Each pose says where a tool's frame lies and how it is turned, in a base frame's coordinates. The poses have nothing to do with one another.
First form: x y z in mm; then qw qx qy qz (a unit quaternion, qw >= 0).
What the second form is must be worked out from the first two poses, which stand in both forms.
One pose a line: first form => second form
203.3 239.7 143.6 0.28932 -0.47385 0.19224 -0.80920 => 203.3 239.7 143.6 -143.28 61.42 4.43
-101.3 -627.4 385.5 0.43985 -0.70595 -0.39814 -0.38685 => -101.3 -627.4 385.5 -66.97 11.30 -108.66
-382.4 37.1 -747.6 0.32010 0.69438 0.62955 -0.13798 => -382.4 37.1 -747.6 -80.03 12.21 140.76
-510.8 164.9 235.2 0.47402 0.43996 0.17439 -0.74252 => -510.8 164.9 235.2 -100.80 -29.21 50.77
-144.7 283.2 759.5 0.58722 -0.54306 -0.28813 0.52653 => -144.7 283.2 759.5 47.54 -65.54 -53.87
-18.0 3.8 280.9 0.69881 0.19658 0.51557 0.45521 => -18.0 3.8 280.9 82.91 64.10 -26.46
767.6 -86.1 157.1 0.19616 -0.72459 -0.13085 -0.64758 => 767.6 -86.1 157.1 -74.02 62.52 -100.53
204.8 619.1 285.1 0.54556 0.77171 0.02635 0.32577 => 204.8 619.1 285.1 21.82 32.11 103.13
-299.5 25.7 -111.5 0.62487 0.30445 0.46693 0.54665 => -299.5 25.7 -111.5 94.83 66.40 -18.95
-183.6 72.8 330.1 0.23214 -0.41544 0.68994 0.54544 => -183.6 72.8 330.1 123.50 -7.64 -107.45
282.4 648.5 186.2 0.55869 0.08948 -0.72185 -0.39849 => 282.4 648.5 186.2 -138.69 -61.39 -96.97
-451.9 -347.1 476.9 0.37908 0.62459 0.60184 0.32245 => -451.9 -347.1 476.9 -82.41 59.21 170.39
